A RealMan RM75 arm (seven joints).
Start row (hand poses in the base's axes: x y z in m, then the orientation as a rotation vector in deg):
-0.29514 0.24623 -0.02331 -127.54 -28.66 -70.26
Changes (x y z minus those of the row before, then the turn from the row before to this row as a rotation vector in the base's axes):
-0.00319 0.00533 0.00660 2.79 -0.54 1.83
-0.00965 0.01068 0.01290 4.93 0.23 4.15
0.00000 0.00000 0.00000 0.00 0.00 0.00
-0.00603 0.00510 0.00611 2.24 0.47 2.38
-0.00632 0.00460 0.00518 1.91 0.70 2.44
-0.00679 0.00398 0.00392 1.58 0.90 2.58
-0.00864 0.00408 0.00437 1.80 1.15 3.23
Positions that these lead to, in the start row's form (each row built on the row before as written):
-0.29833 0.25156 -0.01671 -124.01 -28.79 -69.92
-0.30798 0.26224 -0.00381 -117.94 -29.38 -67.43
-0.30798 0.26224 -0.00381 -117.94 -29.38 -67.43
-0.31401 0.26734 0.00230 -115.13 -29.92 -65.61
-0.32033 0.27194 0.00748 -112.67 -30.59 -63.50
-0.32712 0.27592 0.01140 -110.51 -31.46 -61.08
-0.33576 0.28000 0.01577 -107.94 -32.60 -58.03

